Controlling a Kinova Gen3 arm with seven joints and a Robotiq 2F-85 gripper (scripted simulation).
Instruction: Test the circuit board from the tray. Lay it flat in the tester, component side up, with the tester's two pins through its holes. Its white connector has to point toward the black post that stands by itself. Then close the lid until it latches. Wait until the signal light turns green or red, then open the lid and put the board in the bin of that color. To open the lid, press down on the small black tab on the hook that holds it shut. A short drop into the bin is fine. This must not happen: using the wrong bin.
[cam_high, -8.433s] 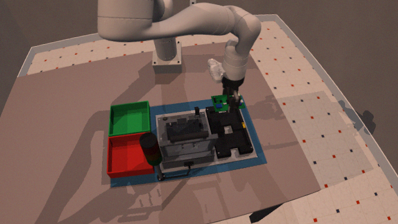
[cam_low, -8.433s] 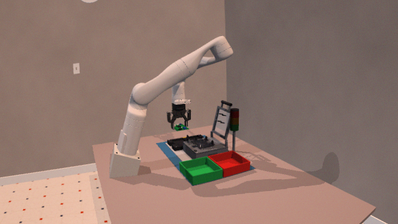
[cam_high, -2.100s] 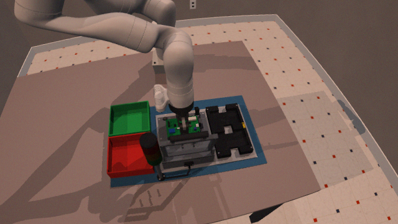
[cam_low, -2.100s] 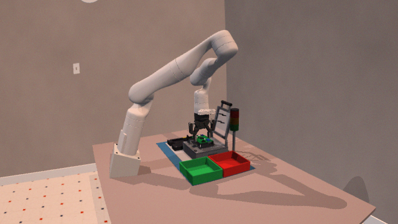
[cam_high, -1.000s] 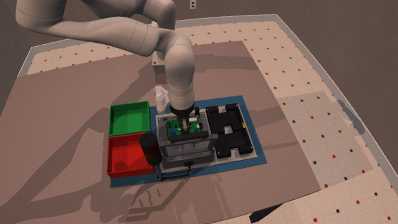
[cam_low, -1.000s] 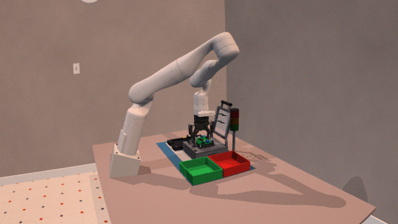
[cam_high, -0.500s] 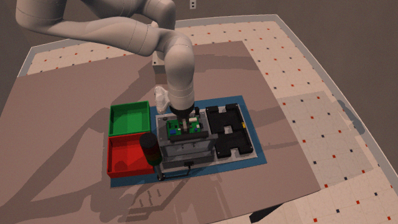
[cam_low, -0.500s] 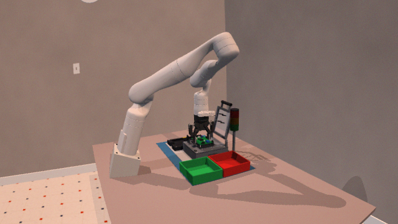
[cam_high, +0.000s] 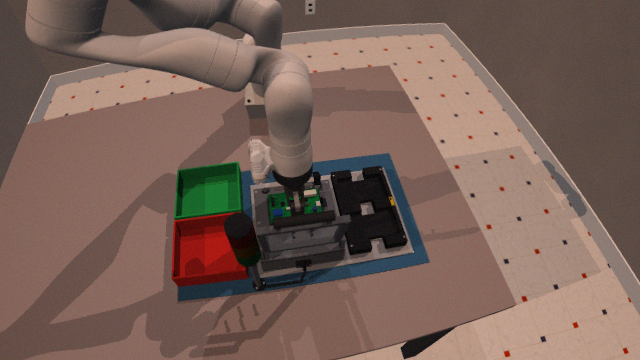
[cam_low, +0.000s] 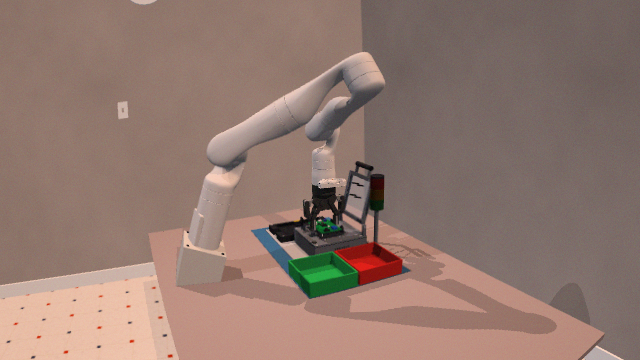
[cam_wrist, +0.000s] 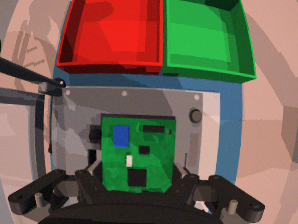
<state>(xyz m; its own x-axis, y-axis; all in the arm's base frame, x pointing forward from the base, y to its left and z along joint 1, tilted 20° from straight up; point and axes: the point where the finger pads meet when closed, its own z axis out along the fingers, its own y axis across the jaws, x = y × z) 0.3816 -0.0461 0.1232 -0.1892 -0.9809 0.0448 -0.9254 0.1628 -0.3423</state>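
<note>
My hand is right at the green circuit board. Round my hand: green bin: 140 mm behind, 170 mm to the right, 70 mm below; red bin: 10 mm ahead, 200 mm to the right, 70 mm below; tester lid: 120 mm ahead, 20 mm to the right, 100 mm above.
</note>
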